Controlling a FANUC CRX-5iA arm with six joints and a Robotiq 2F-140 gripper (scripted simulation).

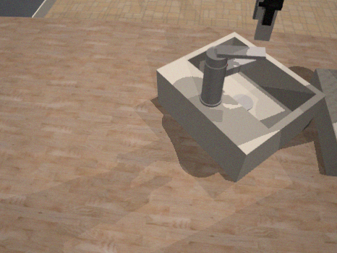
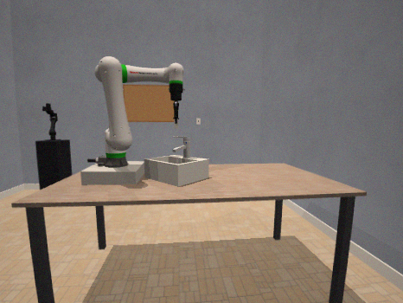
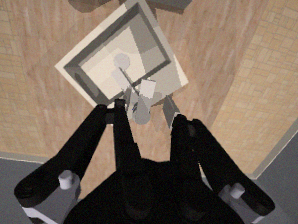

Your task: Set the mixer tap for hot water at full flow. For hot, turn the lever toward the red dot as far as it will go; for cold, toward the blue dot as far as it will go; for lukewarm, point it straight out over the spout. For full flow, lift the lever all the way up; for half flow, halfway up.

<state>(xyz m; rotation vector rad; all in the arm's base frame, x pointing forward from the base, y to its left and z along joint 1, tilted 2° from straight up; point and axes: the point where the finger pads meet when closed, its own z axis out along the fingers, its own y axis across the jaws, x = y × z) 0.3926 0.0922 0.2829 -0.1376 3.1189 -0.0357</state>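
The flat lever lies 30 mm ahead of my hand and 90 mm below it. From my hand the other things lie so: sink basin 80 mm to the right, 320 mm below; grey mixer tap 50 mm ahead, 10 mm to the right, 130 mm below.
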